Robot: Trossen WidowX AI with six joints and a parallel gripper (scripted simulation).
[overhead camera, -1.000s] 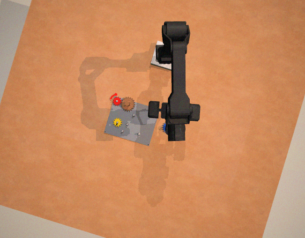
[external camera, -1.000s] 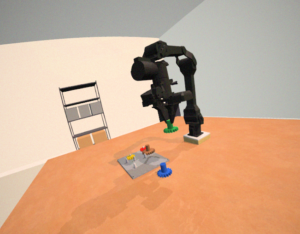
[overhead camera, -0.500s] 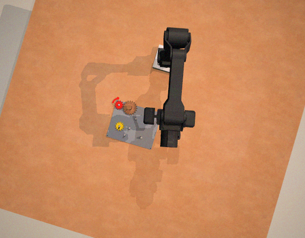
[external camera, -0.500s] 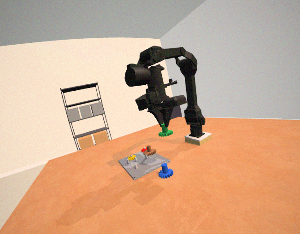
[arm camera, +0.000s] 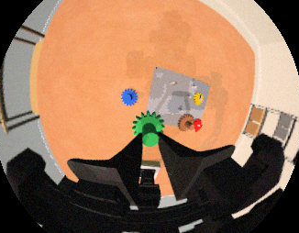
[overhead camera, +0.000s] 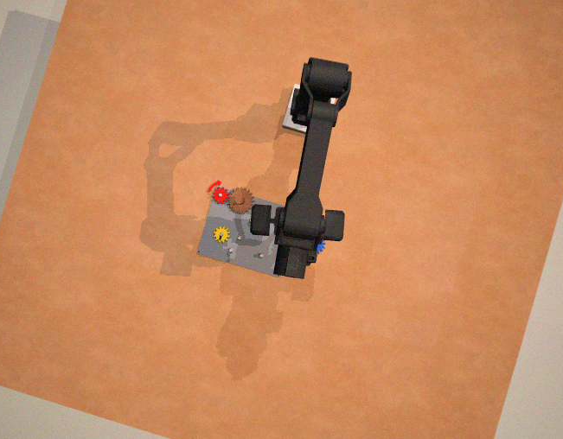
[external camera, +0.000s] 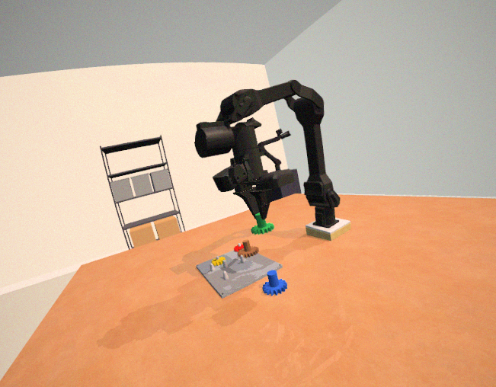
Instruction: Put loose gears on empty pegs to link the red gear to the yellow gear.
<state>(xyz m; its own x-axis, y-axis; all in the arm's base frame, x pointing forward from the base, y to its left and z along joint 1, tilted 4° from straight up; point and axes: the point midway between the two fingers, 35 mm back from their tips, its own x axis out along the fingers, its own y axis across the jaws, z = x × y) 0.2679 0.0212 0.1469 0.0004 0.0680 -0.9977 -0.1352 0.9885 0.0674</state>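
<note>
Right now the brown gear is 30 mm behind my gripper tip, 140 mm to the right of it and 120 mm below it. Also, from my gripper tip: blue gear (40 mm ahead, 50 mm to the left, 130 mm below); green gear (10 mm below); yellow gear (60 mm ahead, 170 mm to the right, 130 mm below).
</note>
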